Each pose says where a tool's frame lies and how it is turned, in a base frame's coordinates. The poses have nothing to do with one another.
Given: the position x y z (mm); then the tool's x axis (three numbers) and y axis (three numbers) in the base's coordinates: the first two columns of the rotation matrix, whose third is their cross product.
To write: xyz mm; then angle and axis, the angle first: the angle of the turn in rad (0 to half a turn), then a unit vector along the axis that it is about. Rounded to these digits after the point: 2 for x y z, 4 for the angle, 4 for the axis.
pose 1, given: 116.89 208.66 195.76 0.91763 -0.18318 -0.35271 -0.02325 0.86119 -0.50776
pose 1, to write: 116.89 208.66 195.76 0.6723 -0.7883 0.6017 -0.1284
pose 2, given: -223.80 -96.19 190.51 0.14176 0.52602 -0.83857 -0.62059 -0.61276 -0.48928
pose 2, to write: -223.80 -96.19 190.51 2.2341 -0.6847 0.0427 0.7276
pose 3, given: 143.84 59.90 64.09 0.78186 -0.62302 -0.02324 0.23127 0.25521 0.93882
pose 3, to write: 143.84 59.90 64.09 1.3793 0.8547 -0.2830 -0.4351
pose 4, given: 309.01 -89.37 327.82 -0.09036 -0.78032 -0.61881 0.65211 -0.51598 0.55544
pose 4, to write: 309.01 -89.37 327.82 2.1240 0.5341 -0.0787 -0.8418
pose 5, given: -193.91 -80.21 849.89 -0.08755 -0.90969 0.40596 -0.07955 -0.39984 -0.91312
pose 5, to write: -193.91 -80.21 849.89 2.4378 -0.6188 0.4536 -0.6414
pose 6, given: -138.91 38.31 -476.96 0.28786 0.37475 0.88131 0.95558 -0.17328 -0.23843
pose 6, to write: -138.91 38.31 -476.96 2.2740 -0.7533 -0.5362 -0.3807
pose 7, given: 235.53 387.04 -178.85 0.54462 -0.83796 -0.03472 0.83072 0.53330 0.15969
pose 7, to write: 235.53 387.04 -178.85 1.0096 0.1627 -0.0476 -0.9855
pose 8, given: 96.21 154.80 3.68 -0.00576 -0.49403 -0.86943 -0.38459 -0.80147 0.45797
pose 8, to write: 96.21 154.80 3.68 3.0556 0.7044 -0.3124 -0.6373
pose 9, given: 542.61 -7.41 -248.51 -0.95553 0.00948 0.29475 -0.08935 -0.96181 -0.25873
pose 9, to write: 542.61 -7.41 -248.51 3.0911 0.1470 -0.1359 0.9798
